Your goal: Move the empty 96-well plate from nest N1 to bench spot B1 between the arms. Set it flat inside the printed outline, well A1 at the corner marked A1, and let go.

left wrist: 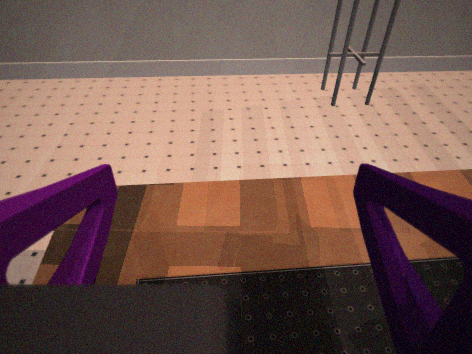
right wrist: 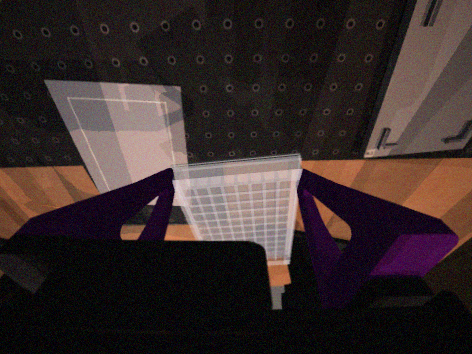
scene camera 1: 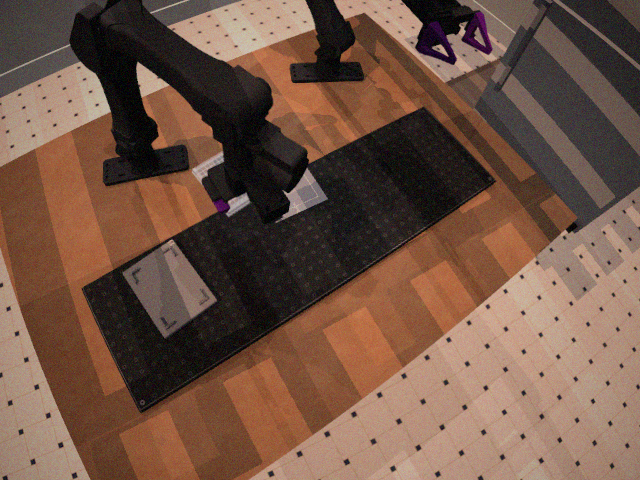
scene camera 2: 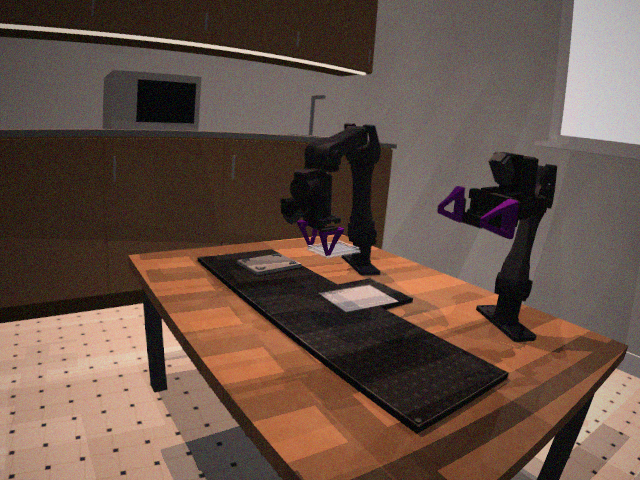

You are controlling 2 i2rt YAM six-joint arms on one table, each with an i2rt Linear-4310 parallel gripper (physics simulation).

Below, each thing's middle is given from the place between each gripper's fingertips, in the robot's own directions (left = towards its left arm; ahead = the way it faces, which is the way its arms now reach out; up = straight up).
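Labels:
Measured from the white well plate, my left hand is 460 mm to the left and 200 mm above. That same hand is also 140 mm past the plate.
As for my right gripper, it is 6 cm past the white well plate (right wrist: 255,199).

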